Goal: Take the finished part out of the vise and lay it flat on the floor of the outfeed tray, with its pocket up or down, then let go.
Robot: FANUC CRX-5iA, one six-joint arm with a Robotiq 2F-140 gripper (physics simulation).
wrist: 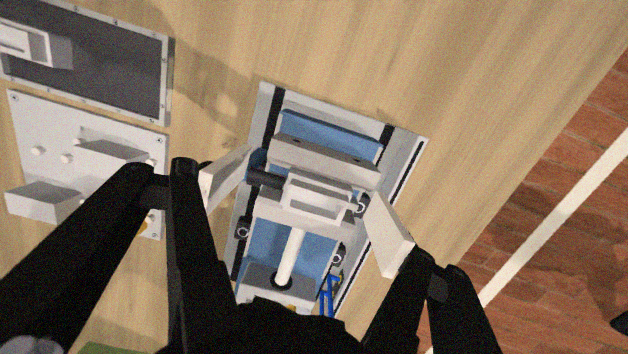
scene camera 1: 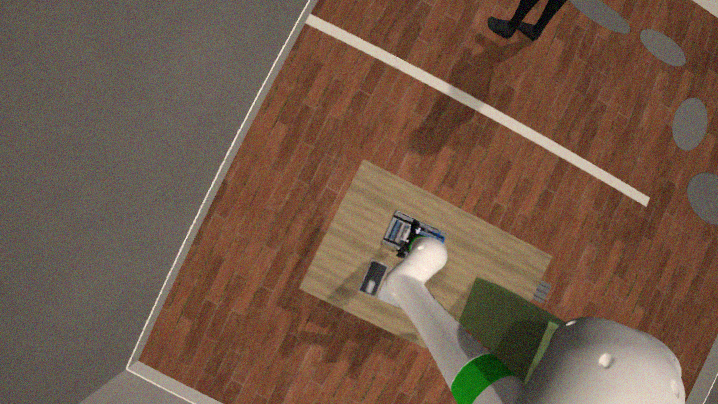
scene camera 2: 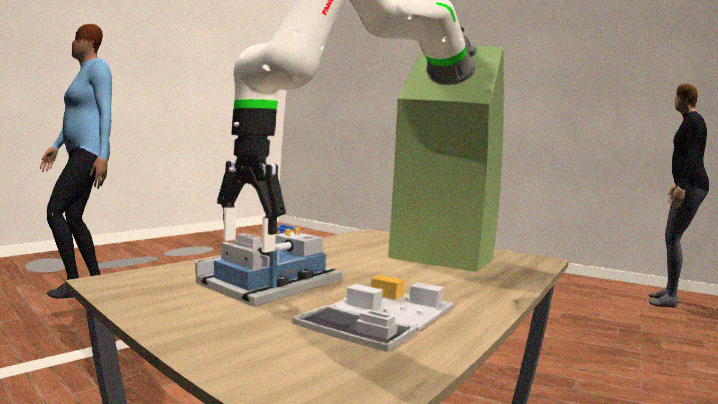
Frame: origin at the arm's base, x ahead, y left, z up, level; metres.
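Seen in the pictures: gripper, fingertip midpoint: [wrist: 310, 184] [scene camera 1: 403, 235] [scene camera 2: 247, 245]; arm's base at its link origin: [scene camera 2: 451, 69].
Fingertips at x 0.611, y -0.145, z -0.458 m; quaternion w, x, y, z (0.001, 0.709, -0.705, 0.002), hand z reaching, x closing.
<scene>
Pixels of each thing's top centre, then the offset from my fingertips to it.
- finished part at its top centre: [wrist: 315, 206] [scene camera 2: 248, 235] [scene camera 1: 406, 235] dz +0.017, dx -0.010, dy -0.009 m
- grey vise at its top centre: [wrist: 297, 256] [scene camera 2: 269, 239] [scene camera 1: 418, 240] dz +0.002, dx -0.081, dy -0.015 m
- black side stop at its top centre: [wrist: 264, 181] dz -0.001, dx -0.013, dy +0.040 m
- pocketed block at its top centre: [scene camera 2: 377, 314] [scene camera 1: 370, 288] dz -0.057, dx +0.014, dy +0.330 m
- light plate at its top centre: [scene camera 2: 394, 305] [wrist: 92, 174] [scene camera 1: 397, 288] dz -0.089, dx -0.131, dy +0.276 m
- orange block at its top centre: [scene camera 2: 388, 279] dz -0.054, dx -0.179, dy +0.228 m
The finished part [scene camera 2: 248, 238] [wrist: 320, 196], a light grey block with a rectangular pocket facing up, sits between the jaws of the blue and grey vise [scene camera 1: 394, 230] [scene camera 2: 301, 264] [wrist: 327, 168]. My gripper [scene camera 1: 409, 238] [scene camera 2: 249, 245] [wrist: 310, 184] points down over it, its pale fingers wide apart but shut across the part's length. In the wrist view the left fingertip is by the black side stop [wrist: 265, 177], which reaches to the part, and the right fingertip is at the part's other end. Exact contact is hard to see. The outfeed tray [scene camera 2: 342, 340] [wrist: 166, 82] has a dark floor and low rim.
Another pocketed block [scene camera 2: 377, 327] [wrist: 57, 49] lies in one end of the tray. Beside the tray is a light plate [scene camera 2: 426, 316] [wrist: 90, 187] with grey blocks and an orange block [scene camera 2: 387, 286]. A tall green cabinet [scene camera 2: 441, 200] stands behind. Two people stand beyond the table.
</scene>
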